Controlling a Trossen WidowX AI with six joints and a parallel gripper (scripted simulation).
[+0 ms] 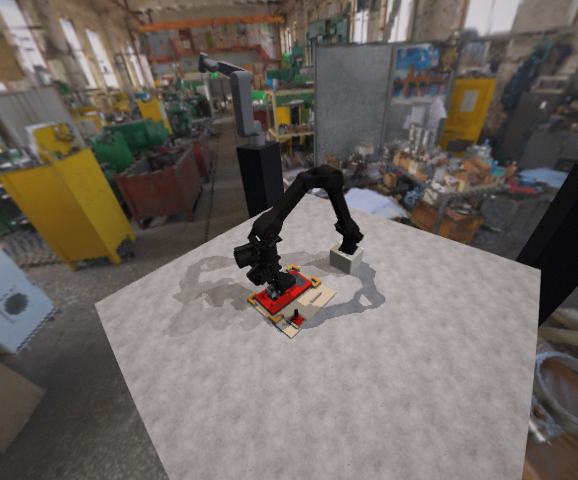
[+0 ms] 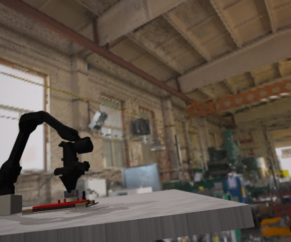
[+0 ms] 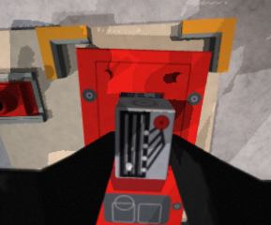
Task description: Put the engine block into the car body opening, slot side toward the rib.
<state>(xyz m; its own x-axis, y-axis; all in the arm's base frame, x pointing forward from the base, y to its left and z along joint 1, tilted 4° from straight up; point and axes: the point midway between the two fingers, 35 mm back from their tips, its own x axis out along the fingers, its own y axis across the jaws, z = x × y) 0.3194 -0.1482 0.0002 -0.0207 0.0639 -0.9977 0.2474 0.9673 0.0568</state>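
Now: the grey engine block 1 cm below my gripper tip. From my gripper tip the other things lie so: beige base plate: 4 cm behind, 3 cm to the left, 5 cm below.
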